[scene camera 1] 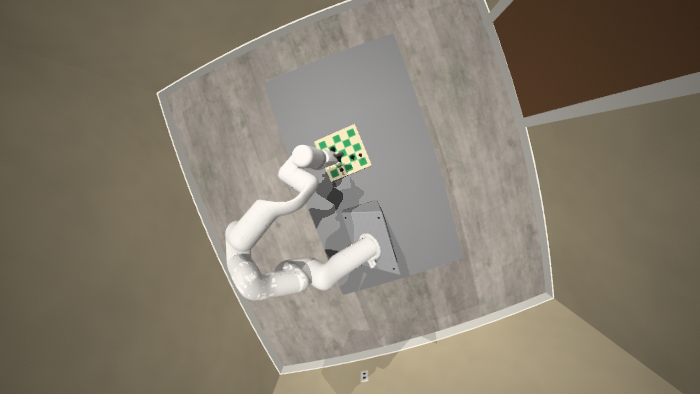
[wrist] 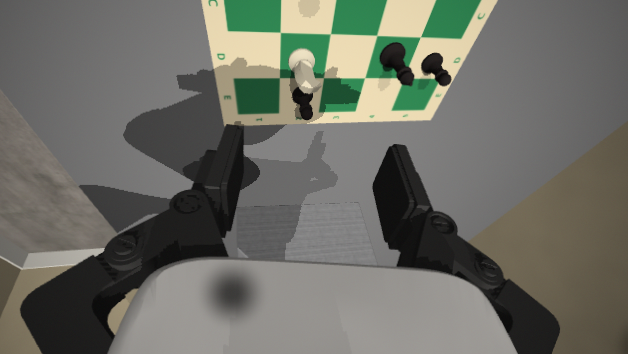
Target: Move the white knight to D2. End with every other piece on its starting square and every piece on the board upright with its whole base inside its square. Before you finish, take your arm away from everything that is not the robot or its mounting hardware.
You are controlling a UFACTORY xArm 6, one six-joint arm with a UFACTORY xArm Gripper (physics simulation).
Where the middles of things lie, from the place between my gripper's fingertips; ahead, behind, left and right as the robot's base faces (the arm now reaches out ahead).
My gripper is now 20 mm past the white knight [wrist: 301, 61], 10 mm to the left of it and 100 mm above it. From my hand the other things lie so: chessboard [scene camera 1: 348, 141] 20 mm ahead, 50 mm to the right, 120 mm below.
